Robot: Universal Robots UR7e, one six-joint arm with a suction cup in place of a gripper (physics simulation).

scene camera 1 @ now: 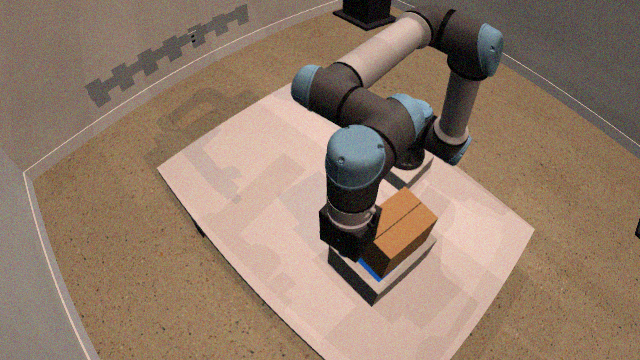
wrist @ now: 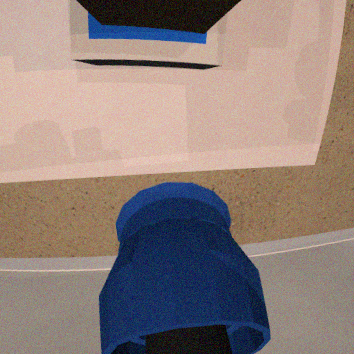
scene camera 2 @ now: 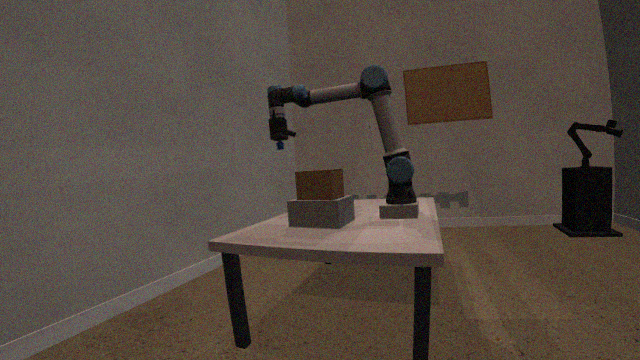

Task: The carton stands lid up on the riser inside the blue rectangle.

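Seen in the pictures: hand, its tool point: [wrist: 174, 231] [scene camera 2: 280, 149]; arm's base, origin of its link: [scene camera 1: 404, 153] [scene camera 2: 401, 202].
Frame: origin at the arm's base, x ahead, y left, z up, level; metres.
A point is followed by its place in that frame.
Observation:
The orange-brown carton [scene camera 1: 407, 219] @[y 0.239, x 0.309, z 0.186 m] [scene camera 2: 320, 185] @[y 0.293, x 0.295, z 0.120 m] stands upright on the grey riser [scene camera 1: 350, 275] @[y 0.213, x 0.459, z 0.005 m] [scene camera 2: 315, 214] @[y 0.317, x 0.316, z -0.003 m] [wrist: 145, 51] @[y 0.215, x 0.448, z 0.056 m], its seamed face up. In the wrist view the dark side of the carton [wrist: 155, 12] @[y 0.227, x 0.419, z 0.120 m] shows at the top edge. A strip of the blue rectangle [scene camera 1: 371, 271] @[y 0.254, x 0.425, z 0.056 m] [wrist: 145, 35] @[y 0.214, x 0.429, z 0.056 m] shows along one side of the carton; the rest is hidden. My suction cup [scene camera 2: 280, 145] [wrist: 175, 205] is open with nothing on it. It hangs well above the table, higher than the carton and apart from it. In scene camera 1 the arm's tool hides part of the carton and riser.
The riser stands on the pale table [scene camera 1: 250, 250] @[y -0.062, x 0.621, z -0.064 m] [scene camera 2: 325, 242] @[y 0.515, x 0.180, z -0.064 m] [wrist: 135, 115] @[y 0.190, x 0.552, z -0.064 m]. The arm's base block [scene camera 2: 399, 211] @[y 0.087, x -0.005, z -0.030 m] is behind it on the table. A brown board [scene camera 2: 448, 93] hangs on the wall. A black pedestal [scene camera 2: 586, 197] with a small arm stands on the floor at the back right.

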